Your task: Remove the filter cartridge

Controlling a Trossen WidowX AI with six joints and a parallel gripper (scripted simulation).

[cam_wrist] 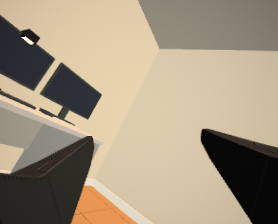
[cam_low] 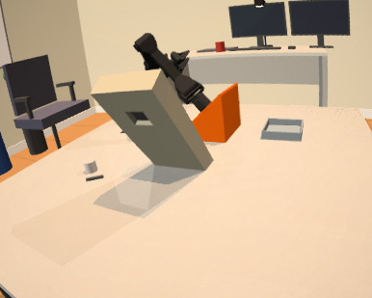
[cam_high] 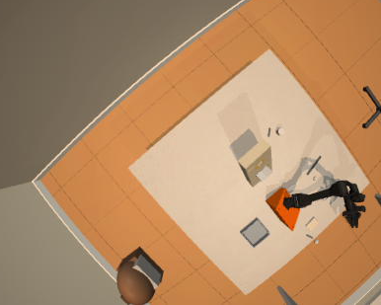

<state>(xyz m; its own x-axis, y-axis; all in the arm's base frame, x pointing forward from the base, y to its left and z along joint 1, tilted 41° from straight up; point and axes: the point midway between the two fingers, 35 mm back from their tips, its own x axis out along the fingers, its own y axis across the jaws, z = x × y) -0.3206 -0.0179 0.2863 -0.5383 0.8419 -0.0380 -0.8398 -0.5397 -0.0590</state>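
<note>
The round filter cartridge is 74 cm ahead of my gripper tip, 14 cm to the left of it and 6 cm below it. Round my gripper tip: grey tray: 32 cm ahead, 46 cm to the left, 29 cm below; beige service panel: 69 cm ahead, 14 cm to the left, 14 cm below.
</note>
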